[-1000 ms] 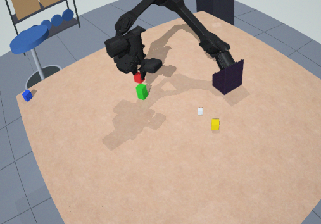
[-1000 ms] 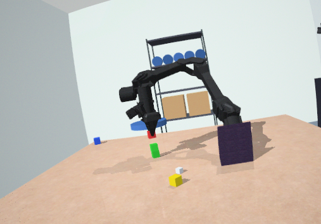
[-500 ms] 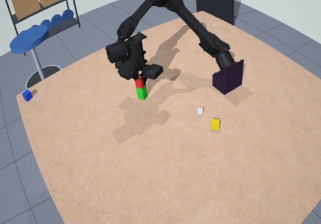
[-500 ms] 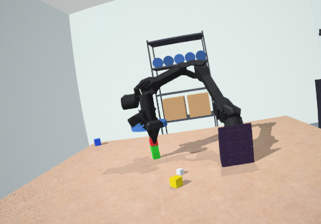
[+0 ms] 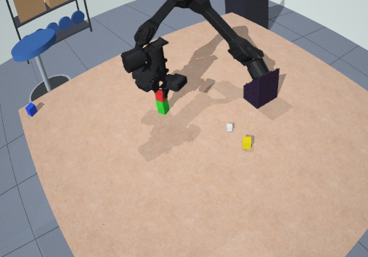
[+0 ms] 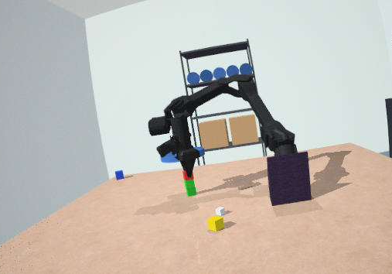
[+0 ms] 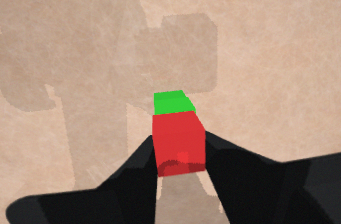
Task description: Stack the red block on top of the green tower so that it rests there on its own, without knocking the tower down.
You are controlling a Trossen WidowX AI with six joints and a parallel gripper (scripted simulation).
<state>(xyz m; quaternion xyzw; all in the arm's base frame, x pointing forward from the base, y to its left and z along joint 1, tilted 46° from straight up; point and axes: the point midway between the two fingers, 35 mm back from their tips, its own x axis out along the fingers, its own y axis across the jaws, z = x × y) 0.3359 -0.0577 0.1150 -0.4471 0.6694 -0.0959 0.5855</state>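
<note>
Right now my gripper tip is right at the red block. Also, from my gripper tip: yellow cube 14 cm behind, 29 cm to the left, 5 cm below; white cube 14 cm behind, 20 cm to the left, 6 cm below; blue cube 50 cm ahead, 35 cm to the right, 5 cm below.
</note>
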